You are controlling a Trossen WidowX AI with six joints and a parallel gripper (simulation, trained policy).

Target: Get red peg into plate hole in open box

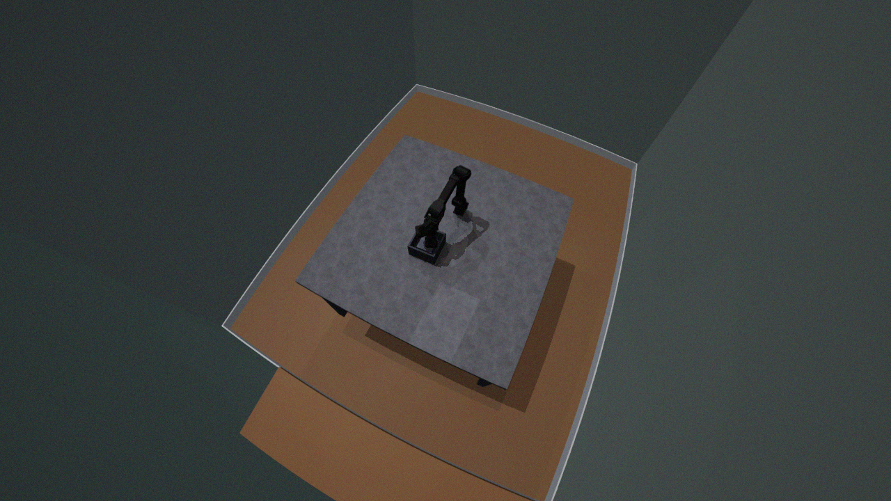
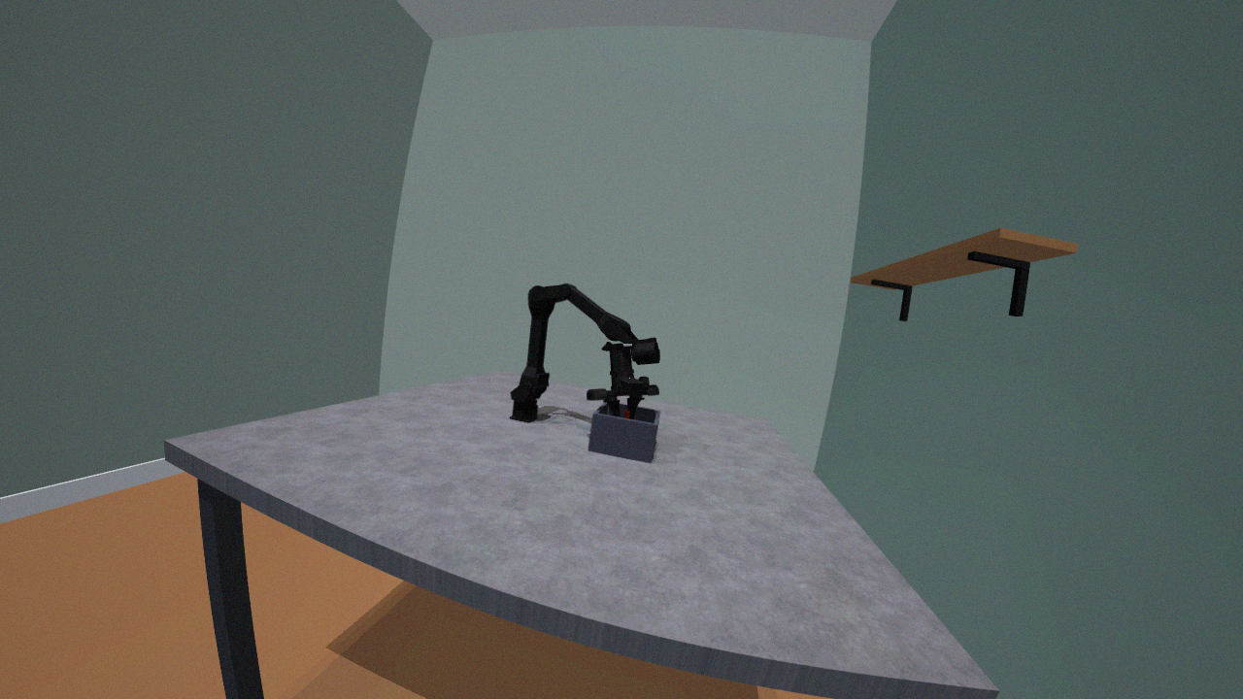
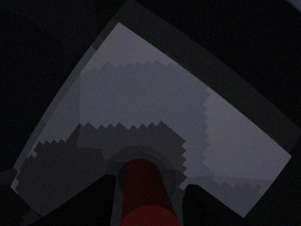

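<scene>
My gripper tip is right at the red peg. The rest, counted from my gripper tip: light plate (2 cm below); dark box (3 cm below).
</scene>
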